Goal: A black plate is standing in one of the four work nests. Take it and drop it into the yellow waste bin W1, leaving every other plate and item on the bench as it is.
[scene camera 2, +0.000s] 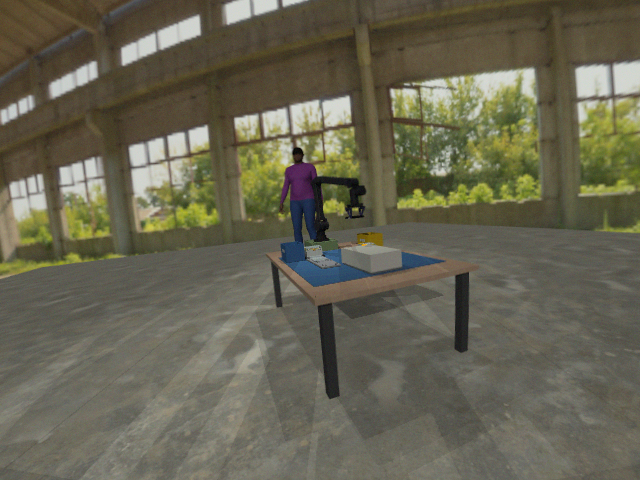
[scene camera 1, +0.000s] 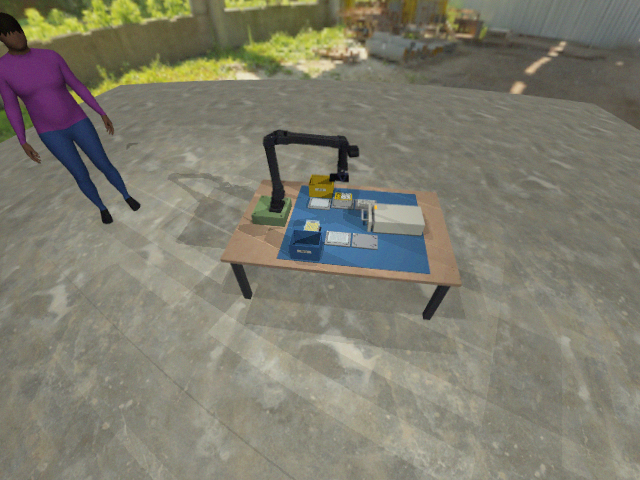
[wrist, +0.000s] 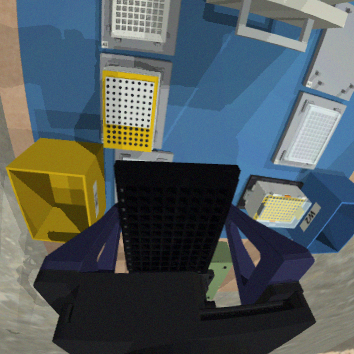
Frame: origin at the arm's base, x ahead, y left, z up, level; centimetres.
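Where they show: gripper, fingertip midpoint: (scene camera 2: 356,217) (scene camera 1: 342,178) (wrist: 173,207); arm's base at its link origin: (scene camera 2: 321,240) (scene camera 1: 277,207).
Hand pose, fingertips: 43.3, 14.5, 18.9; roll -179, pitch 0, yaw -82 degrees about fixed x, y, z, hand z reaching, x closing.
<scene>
Each offset is from my fingertips to the top centre of the thing, as dx, dy, dz. "spot": to the spot under its first point.
My gripper (scene camera 1: 339,177) (scene camera 2: 355,212) (wrist: 173,207) is shut on the black plate @[-2.1, -0.2, +1.5] (wrist: 176,225), a dark plate with a grid of wells, gripped by its two long sides. It is held high above the bench, roughly level in the wrist view. The yellow waste bin W1 @[-17.4, +18.3, -14.6] (scene camera 1: 321,186) (scene camera 2: 369,238) (wrist: 65,154) stands at the bench's back edge. It is open at the top. In the wrist view it lies left of the held plate; in scene camera 2 the gripper hangs above and a little left of it. The plate hides part of a grey nest below.
A yellow-and-white rack @[+1.0, +6.4, -18.9] (wrist: 129,112) and a white plate @[spot: +14.5, +6.9, -24.1] (wrist: 139,20) sit on grey holders beyond W1. A white plate @[+2.4, -31.4, -23.9] (scene camera 1: 338,237) (wrist: 312,134) sits beside a bare grey nest @[+19.8, -30.7, -24.4] (scene camera 1: 364,241) (wrist: 334,62). Blue bin W2 @[-15.5, -45.4, -14.6] (scene camera 1: 306,246) (wrist: 307,220) and a beige machine @[+40.1, -10.5, -16.0] (scene camera 1: 398,219) (scene camera 2: 371,257) also stand there.
</scene>
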